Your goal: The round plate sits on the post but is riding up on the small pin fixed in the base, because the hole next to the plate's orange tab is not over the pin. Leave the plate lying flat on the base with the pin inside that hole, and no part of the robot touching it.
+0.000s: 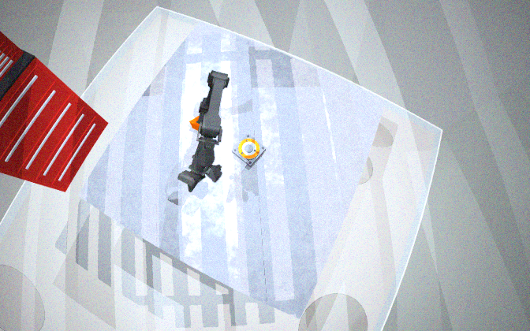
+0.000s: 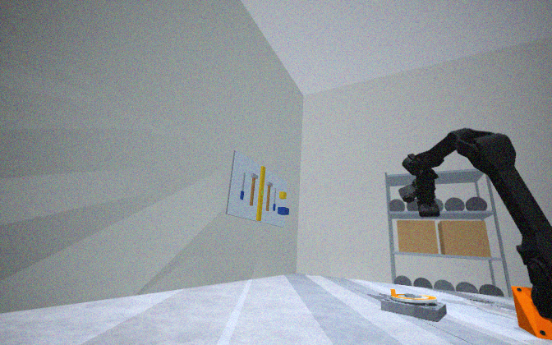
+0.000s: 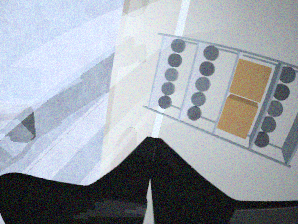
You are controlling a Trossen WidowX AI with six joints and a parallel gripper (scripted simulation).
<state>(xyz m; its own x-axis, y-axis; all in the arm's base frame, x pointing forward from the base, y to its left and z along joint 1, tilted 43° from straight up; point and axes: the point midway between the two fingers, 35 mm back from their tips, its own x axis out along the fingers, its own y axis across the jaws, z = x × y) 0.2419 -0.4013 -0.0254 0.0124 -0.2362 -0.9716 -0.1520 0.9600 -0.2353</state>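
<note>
Right now my gripper tip is 34 cm to the right of the grey base block, 29 cm above it and 5 cm short of it.
</note>
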